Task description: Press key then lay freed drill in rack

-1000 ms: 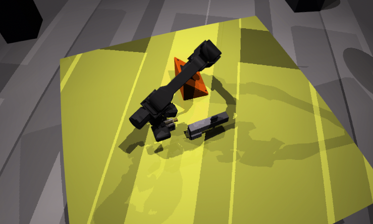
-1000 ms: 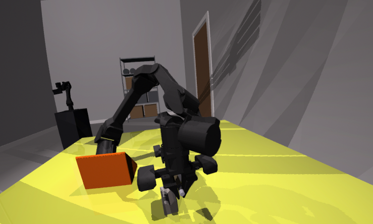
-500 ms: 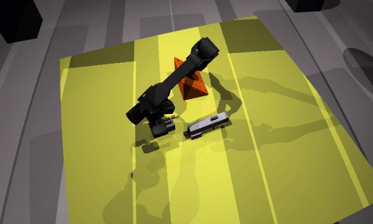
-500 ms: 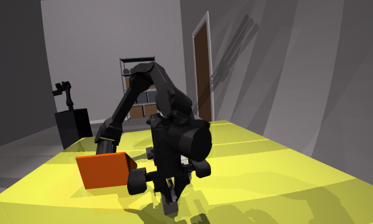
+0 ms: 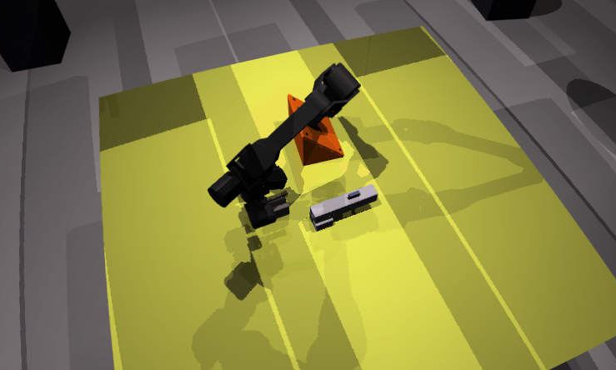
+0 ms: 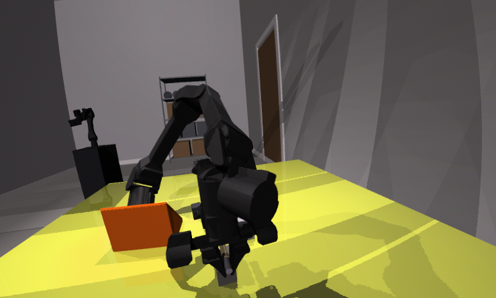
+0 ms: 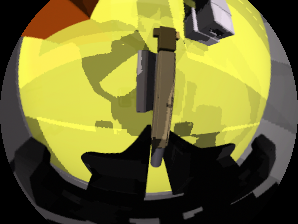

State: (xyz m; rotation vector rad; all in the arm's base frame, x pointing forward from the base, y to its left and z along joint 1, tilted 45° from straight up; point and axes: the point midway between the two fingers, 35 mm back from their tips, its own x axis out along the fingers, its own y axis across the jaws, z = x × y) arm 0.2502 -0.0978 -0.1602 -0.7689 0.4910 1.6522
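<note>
Now: the drill 10 mm behind my gripper tip, 40 mm to the left of it and 30 mm above it. The rest, counted from my gripper tip: dark key (20 mm ahead, 260 mm to the left, 10 mm above); grey v-grooved rack (10 mm behind, 50 mm to the left, 20 mm below); grey housing block (20 mm ahead, 230 mm to the left).
</note>
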